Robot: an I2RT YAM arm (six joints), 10 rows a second.
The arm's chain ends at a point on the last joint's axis. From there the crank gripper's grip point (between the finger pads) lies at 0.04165 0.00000 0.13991 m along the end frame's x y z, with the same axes.
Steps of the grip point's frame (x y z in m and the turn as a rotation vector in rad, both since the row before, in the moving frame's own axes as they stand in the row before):
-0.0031 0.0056 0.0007 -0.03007 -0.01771 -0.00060
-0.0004 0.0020 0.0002 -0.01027 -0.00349 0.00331
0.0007 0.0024 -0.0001 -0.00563 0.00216 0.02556
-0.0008 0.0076 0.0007 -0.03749 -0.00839 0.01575
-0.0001 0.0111 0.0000 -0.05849 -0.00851 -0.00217
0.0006 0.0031 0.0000 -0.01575 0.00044 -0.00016
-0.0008 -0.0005 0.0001 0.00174 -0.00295 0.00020
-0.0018 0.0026 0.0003 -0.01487 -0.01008 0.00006
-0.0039 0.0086 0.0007 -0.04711 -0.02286 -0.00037
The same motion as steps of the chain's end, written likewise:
-0.0006 0.0014 0.0000 -0.03007 -0.01771 -0.00060
0.0001 0.0004 0.0001 -0.01027 -0.00349 0.00331
0.0004 0.0005 0.0000 -0.00563 0.00216 0.02556
0.0004 0.0017 0.0005 -0.03749 -0.00839 0.01575
0.0011 0.0030 -0.0001 -0.05849 -0.00851 -0.00217
0.0005 0.0009 0.0000 -0.01575 0.00044 -0.00016
-0.0004 -0.0003 0.0000 0.00174 -0.00295 0.00020
-0.0004 0.0005 -0.0001 -0.01487 -0.01008 0.00006
-0.0007 0.0020 -0.0001 -0.04711 -0.02286 -0.00037

